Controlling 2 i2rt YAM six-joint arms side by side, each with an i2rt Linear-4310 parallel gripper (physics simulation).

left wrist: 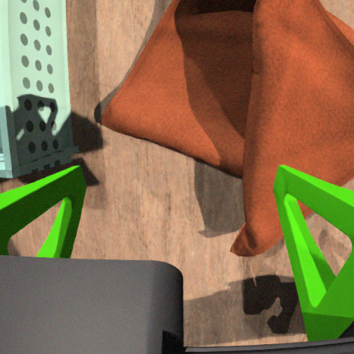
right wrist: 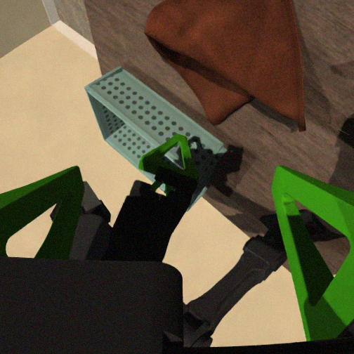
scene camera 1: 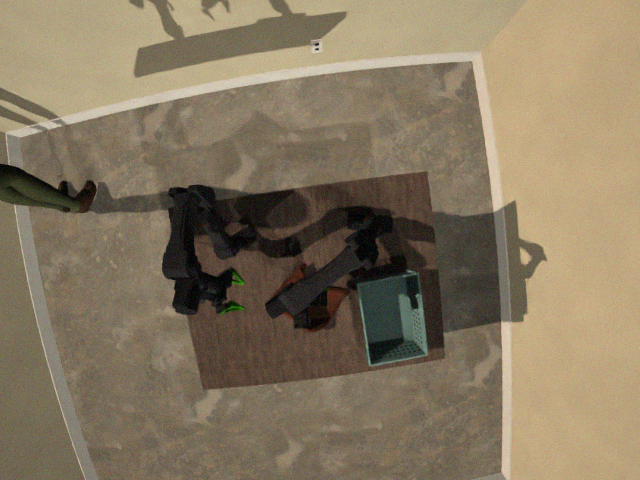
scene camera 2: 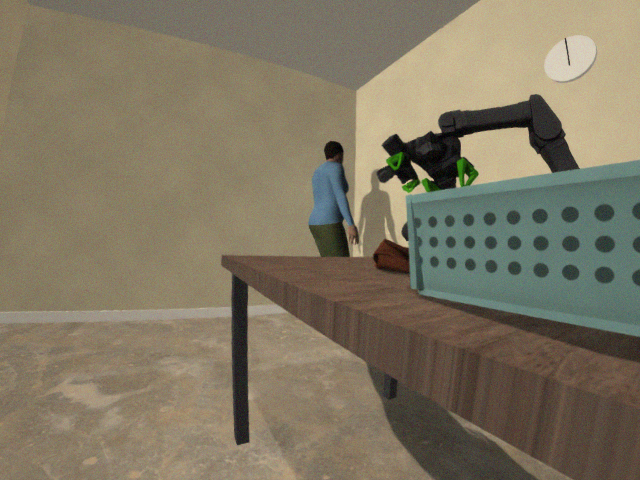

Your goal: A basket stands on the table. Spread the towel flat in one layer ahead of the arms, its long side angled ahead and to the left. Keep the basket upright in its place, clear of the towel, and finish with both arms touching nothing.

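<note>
The orange-brown towel point(scene camera 1: 334, 304) point(scene camera 2: 391, 256) point(left wrist: 295, 100) point(right wrist: 235, 55) lies bunched and folded over itself on the table, with a raised fold and a pointed corner. The teal basket point(scene camera 1: 413, 320) point(scene camera 2: 527, 281) point(left wrist: 60, 30) point(right wrist: 130, 85) stands upright at the right of scene camera 1, apart from the towel. My left gripper point(scene camera 2: 447, 180) point(left wrist: 179, 176) is open and empty above the towel; its arm hides part of the towel in scene camera 1. My right gripper point(scene camera 1: 243, 296) point(scene camera 2: 403, 174) is open and empty, left of the towel in scene camera 1, raised above the table.
The brown wooden table point(scene camera 1: 258, 356) point(scene camera 2: 310, 279) bears both arms. The left arm reaches across between the basket and the right gripper. A person point(scene camera 1: 31, 191) point(scene camera 2: 328, 191) stands on the floor beyond the table, at the left of scene camera 1.
</note>
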